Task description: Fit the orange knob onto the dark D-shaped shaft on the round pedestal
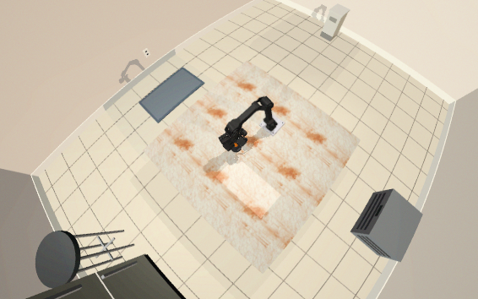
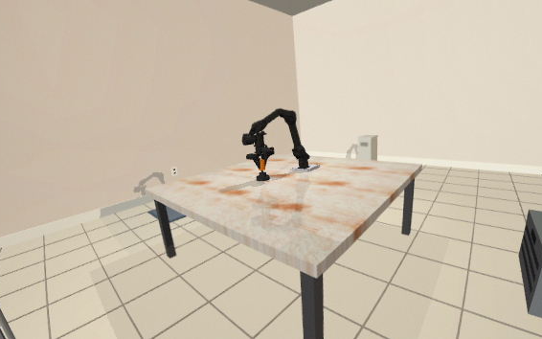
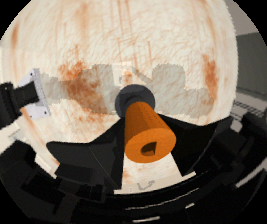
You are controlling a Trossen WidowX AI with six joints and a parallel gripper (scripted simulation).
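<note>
The orange knob lies 2 cm above my gripper tip. Also, from my gripper tip: dark round pedestal: 4 cm below.
</note>
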